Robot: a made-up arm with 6 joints.
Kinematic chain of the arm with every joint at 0, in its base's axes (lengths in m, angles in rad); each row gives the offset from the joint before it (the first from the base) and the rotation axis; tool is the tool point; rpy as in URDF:
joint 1: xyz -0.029 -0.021 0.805 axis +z
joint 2: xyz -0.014 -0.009 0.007 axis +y
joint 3: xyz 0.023 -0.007 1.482 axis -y
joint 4: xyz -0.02 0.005 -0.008 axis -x
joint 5: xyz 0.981 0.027 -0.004 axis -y
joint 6: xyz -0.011 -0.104 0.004 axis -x
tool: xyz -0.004 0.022 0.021 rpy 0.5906 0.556 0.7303
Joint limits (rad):
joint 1: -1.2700..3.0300
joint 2: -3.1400..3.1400
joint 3: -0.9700..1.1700
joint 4: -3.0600..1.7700
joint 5: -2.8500..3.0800
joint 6: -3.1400..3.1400
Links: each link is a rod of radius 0.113 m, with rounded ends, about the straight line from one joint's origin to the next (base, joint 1, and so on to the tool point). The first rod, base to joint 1, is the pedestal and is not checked.
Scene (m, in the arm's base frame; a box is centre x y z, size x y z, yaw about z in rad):
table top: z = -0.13
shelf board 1: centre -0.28 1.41 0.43 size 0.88 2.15 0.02 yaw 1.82
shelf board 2: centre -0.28 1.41 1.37 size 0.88 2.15 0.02 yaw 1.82
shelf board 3: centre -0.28 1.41 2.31 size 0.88 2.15 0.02 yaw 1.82
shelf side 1: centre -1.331 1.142 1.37 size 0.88 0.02 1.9 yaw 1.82
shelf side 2: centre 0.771 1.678 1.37 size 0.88 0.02 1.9 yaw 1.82
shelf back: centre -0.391 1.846 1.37 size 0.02 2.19 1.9 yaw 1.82
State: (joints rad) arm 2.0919 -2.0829 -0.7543 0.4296 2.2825 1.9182
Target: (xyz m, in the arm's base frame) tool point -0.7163 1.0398 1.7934
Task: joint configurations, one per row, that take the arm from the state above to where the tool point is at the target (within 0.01 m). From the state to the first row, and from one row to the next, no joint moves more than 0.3 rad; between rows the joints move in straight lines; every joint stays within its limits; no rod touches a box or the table.
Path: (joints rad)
1: 2.1055 -1.7909 -0.6898 0.4336 2.2832 1.9216
2: 2.1191 -1.4988 -0.6252 0.4377 2.2839 1.9250
3: 2.1327 -1.2068 -0.5607 0.4417 2.2846 1.9284
4: 2.1463 -0.9148 -0.4961 0.4458 2.2852 1.9318
5: 2.1599 -0.6227 -0.4316 0.4498 2.2859 1.9352
6: 2.1734 -0.3307 -0.3670 0.4538 2.2866 1.9386
7: 2.1870 -0.0386 -0.3025 0.4579 2.2873 1.9420
8: 2.2006 0.2534 -0.2380 0.4619 2.2880 1.9454

